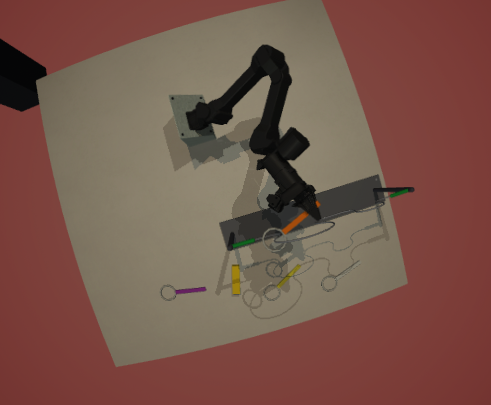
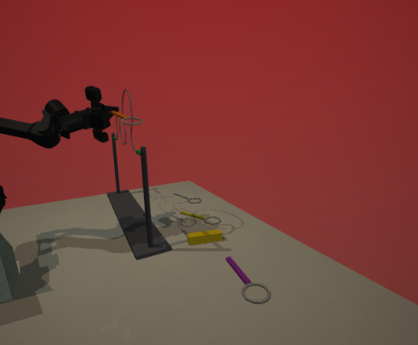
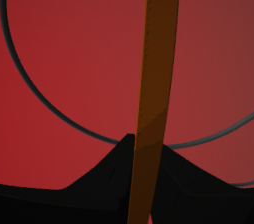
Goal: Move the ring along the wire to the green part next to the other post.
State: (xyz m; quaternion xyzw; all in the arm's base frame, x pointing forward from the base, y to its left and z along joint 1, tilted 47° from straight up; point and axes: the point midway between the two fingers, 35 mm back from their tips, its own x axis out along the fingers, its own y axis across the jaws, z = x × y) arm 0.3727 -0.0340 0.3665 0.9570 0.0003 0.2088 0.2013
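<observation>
Now: the orange-handled ring 8 cm to the right of my gripper tip and 3 cm below it. The rest, counted from my gripper tip: yellow-handled ring 43 cm below, 27 cm ahead, 12 cm to the right; grey-handled ring 43 cm below, 31 cm ahead, 11 cm to the left; yellow block 42 cm below, 28 cm to the right, 19 cm ahead.
</observation>
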